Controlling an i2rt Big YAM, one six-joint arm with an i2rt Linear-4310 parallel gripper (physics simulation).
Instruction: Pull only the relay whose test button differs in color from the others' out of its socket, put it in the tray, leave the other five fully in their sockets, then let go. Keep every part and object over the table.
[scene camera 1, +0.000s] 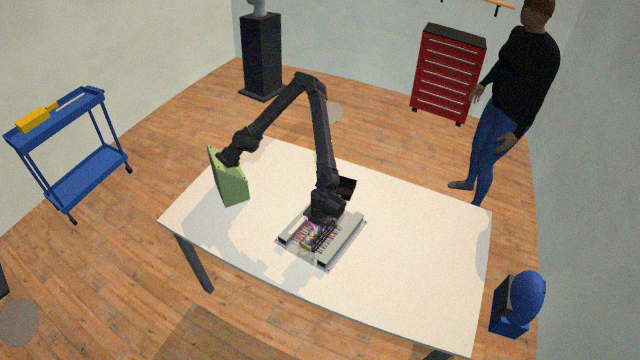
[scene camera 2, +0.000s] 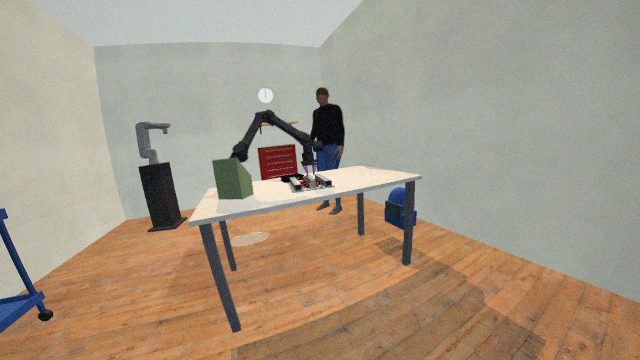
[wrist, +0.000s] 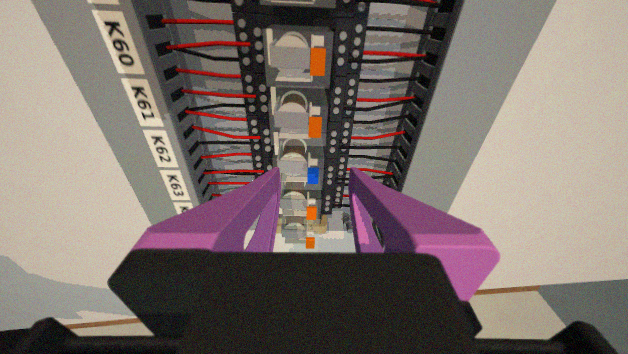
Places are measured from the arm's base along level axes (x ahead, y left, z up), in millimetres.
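Pixels of known places: gripper, between the fingertips: (scene camera 1: 318, 229) (scene camera 2: 310, 175) (wrist: 314, 176); arm's base, origin of its link: (scene camera 1: 226, 160) (scene camera 2: 230, 168).
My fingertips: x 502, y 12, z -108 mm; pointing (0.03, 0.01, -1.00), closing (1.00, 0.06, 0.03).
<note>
For each thing: its top centre in the pictures, then the offset to it from my fingertips. Level surfaces: height alone.
- relay with the blue test button, centre of its top: (wrist: 298, 176) 9 mm back, 1 mm left, 1 mm up
- black tray, centre of its top: (scene camera 1: 337, 183) (scene camera 2: 292, 175) 102 mm back, 292 mm left, 33 mm down
- white table, height of its surface: 68 mm down
The relay with the blue test button (wrist: 299, 162) sits in the row on the panel, near label K62. The relays with orange buttons (wrist: 291, 54) (wrist: 292, 114) (wrist: 294, 201) stand in the same row; another shows partly at the top edge of the wrist view. My gripper (scene camera 1: 315, 224) (scene camera 2: 310, 173) (wrist: 314, 176) points down over the row, its purple fingers partly open and empty. In the wrist view the fingertips appear on either side of the blue-button relay, which lies nearer the left finger. Their height above it is hard to tell. The black tray (scene camera 1: 348, 182) (scene camera 2: 286, 178) stands behind the panel, partly hidden by the arm.
Grey wire ducts (scene camera 1: 341, 242) (wrist: 420, 100) flank the relays, with red and black wires between. The green wedge-shaped block (scene camera 1: 233, 187) (scene camera 2: 231, 179) stands at the arm's base on the white table (scene camera 1: 415, 260) (scene camera 2: 370, 175). A person (scene camera 1: 527, 65) (scene camera 2: 328, 125) stands behind the table.
</note>
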